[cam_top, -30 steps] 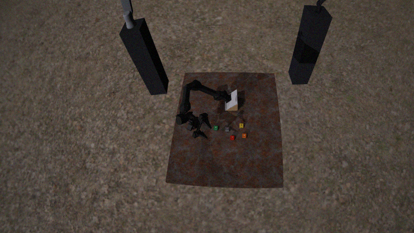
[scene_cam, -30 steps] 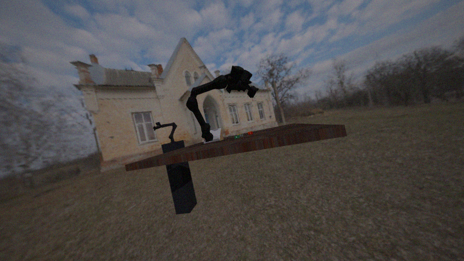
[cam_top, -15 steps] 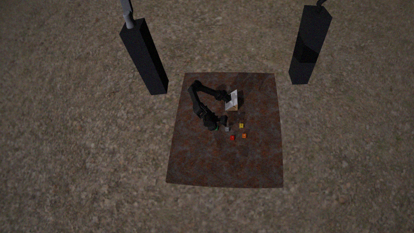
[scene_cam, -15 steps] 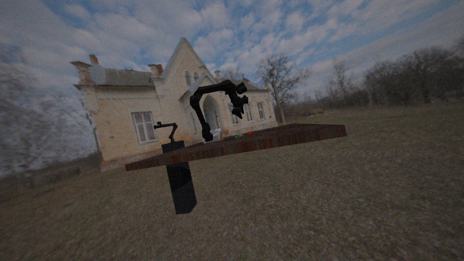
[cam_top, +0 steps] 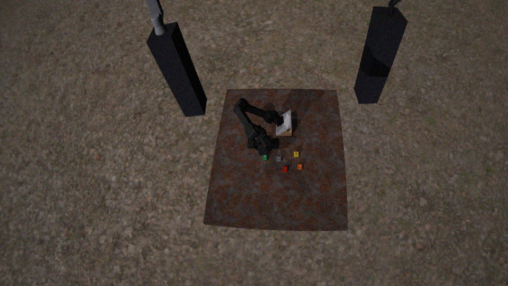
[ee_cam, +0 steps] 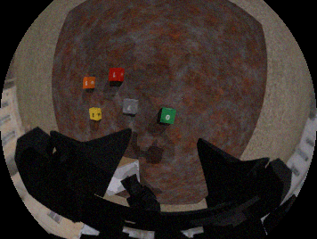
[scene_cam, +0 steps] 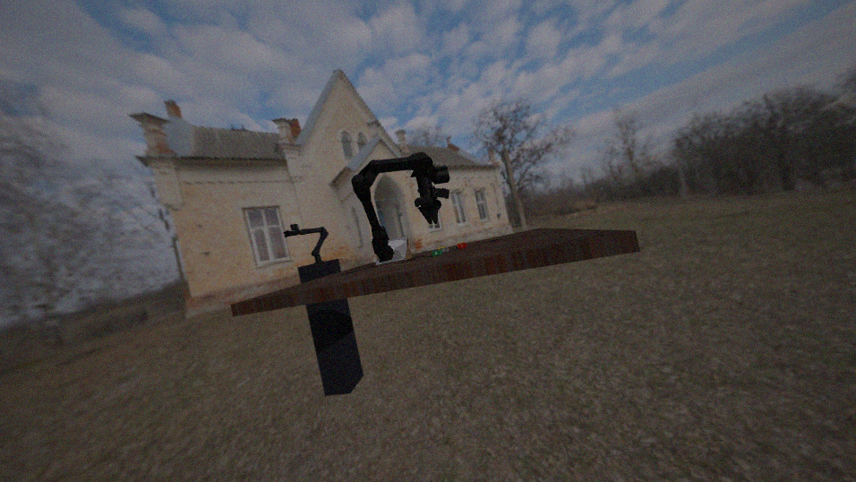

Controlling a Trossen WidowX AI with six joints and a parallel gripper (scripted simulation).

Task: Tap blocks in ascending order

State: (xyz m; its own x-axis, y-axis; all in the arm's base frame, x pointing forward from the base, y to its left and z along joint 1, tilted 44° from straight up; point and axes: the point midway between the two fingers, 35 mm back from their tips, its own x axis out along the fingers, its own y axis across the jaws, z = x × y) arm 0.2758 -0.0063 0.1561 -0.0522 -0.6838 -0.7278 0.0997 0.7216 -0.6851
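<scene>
My gripper tip is now 12 cm above the green block, 1 cm to the left of it and 1 cm past it. The rest, counted from my gripper tip: grey block: 12 cm below, 8 cm to the left, 1 cm ahead; then red block: 12 cm to the left, 12 cm below, 9 cm ahead; then yellow block: 20 cm to the left, 12 cm below, 2 cm behind.
</scene>
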